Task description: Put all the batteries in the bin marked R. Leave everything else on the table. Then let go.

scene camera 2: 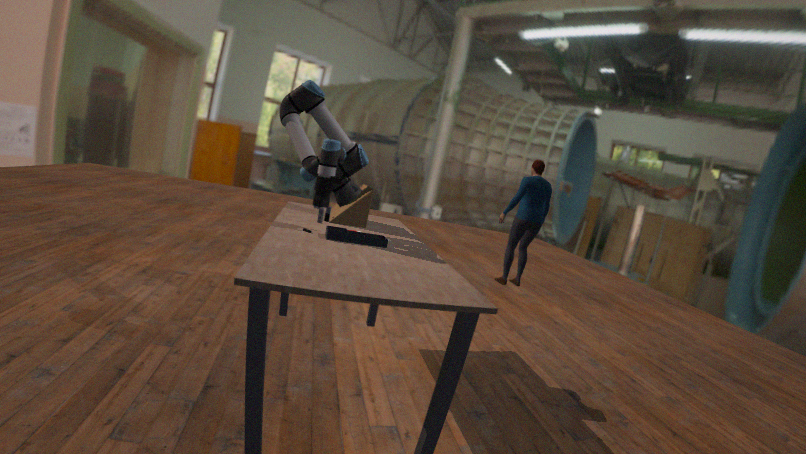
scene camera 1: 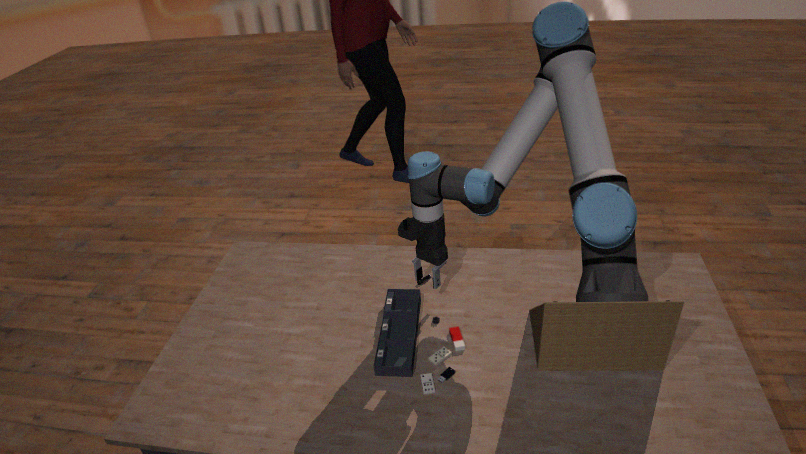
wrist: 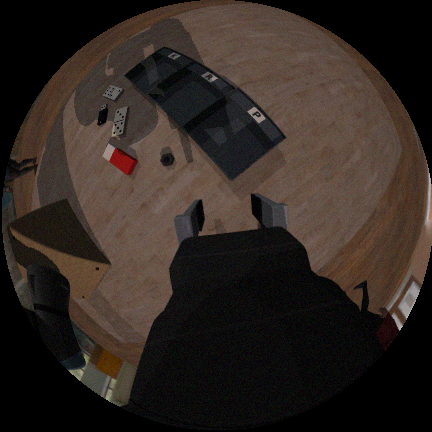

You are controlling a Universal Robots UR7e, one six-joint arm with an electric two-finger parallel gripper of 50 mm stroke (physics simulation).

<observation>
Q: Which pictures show the dark tray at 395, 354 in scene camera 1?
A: Scene camera 2, scene camera 1 and the wrist view: all of them.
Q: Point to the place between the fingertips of the gripper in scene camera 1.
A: At 428, 282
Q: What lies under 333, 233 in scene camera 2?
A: A dark tray.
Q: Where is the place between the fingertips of the gripper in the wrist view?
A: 227, 206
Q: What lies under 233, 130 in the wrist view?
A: A dark tray.
</observation>
